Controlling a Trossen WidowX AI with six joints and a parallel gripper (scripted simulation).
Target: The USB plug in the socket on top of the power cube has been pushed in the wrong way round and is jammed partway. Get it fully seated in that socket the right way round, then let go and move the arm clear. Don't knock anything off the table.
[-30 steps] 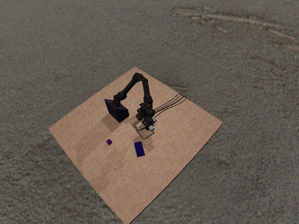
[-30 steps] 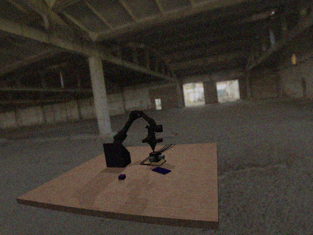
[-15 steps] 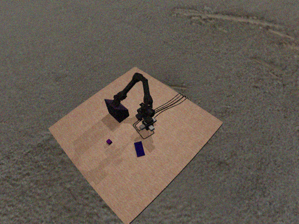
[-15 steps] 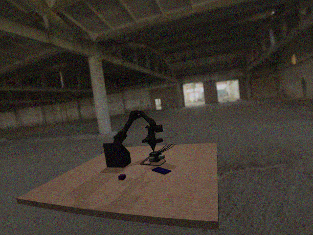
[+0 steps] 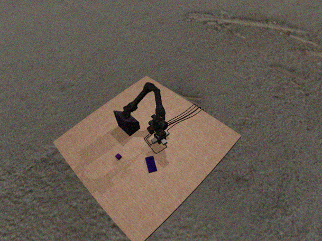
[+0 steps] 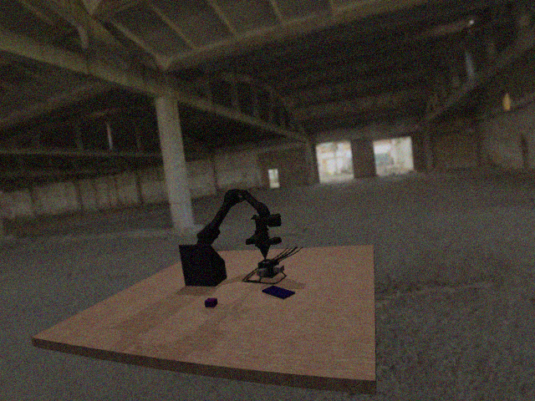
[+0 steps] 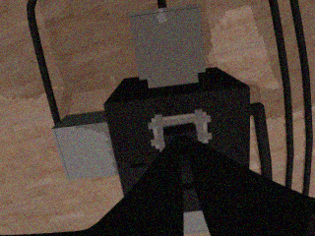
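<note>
Now: gripper tip 40 mm above the USB socket. Round my gripper tip: flat blue slab (100 mm ahead, 220 mm to the right, 100 mm below); small purple block (170 mm behind, 340 mm to the right, 90 mm below).
</note>
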